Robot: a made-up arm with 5 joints. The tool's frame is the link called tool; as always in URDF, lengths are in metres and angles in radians.
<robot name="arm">
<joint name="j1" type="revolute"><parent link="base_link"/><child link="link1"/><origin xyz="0.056 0 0.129"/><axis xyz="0 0 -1"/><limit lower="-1.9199" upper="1.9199"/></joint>
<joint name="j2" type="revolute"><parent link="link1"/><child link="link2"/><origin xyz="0.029 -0.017 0.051"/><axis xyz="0 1 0"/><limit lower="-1.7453" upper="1.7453"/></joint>
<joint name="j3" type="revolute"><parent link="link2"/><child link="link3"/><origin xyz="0.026 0 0.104"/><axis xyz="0 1 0"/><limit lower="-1.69" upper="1.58"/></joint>
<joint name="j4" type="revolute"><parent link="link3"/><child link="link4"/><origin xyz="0.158 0 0.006"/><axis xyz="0 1 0"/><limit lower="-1.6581" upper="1.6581"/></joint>
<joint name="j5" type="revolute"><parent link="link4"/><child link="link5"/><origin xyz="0.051 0.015 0"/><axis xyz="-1 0 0"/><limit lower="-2.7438" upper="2.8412"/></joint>
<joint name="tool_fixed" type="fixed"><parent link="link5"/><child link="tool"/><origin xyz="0 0 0" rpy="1.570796 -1.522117 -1.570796"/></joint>
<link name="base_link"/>
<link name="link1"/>
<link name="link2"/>
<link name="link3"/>
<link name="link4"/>
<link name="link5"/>
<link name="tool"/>
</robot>
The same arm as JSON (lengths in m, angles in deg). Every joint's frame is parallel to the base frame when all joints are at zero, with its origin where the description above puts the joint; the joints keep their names.
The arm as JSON. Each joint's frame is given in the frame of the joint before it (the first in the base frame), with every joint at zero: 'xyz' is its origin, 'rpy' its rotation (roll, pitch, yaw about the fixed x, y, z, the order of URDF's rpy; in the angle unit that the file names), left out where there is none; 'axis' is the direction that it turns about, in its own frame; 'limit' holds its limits. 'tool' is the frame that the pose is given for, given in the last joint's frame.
{"units": {"length": "m", "angle": "deg"}, "joints": [{"name": "j1", "type": "revolute", "origin": {"xyz": [0.056, 0.0, 0.129]}, "axis": [0.0, 0.0, -1.0], "limit": {"lower": -110.0, "upper": 110.0}}, {"name": "j2", "type": "revolute", "origin": {"xyz": [0.029, -0.017, 0.051]}, "axis": [0.0, 1.0, 0.0], "limit": {"lower": -100.0, "upper": 100.0}}, {"name": "j3", "type": "revolute", "origin": {"xyz": [0.026, 0.0, 0.104]}, "axis": [0.0, 1.0, 0.0], "limit": {"lower": -96.83, "upper": 90.53}}, {"name": "j4", "type": "revolute", "origin": {"xyz": [0.158, 0.0, 0.006]}, "axis": [0.0, 1.0, 0.0], "limit": {"lower": -95.0, "upper": 95.0}}, {"name": "j5", "type": "revolute", "origin": {"xyz": [0.051, 0.015, 0.0]}, "axis": [-1.0, 0.0, 0.0], "limit": {"lower": -157.21, "upper": 162.79}}], "tool": {"origin": {"xyz": [0.0, 0.0, 0.0], "rpy": [90.0, -87.21, -90.0]}}}
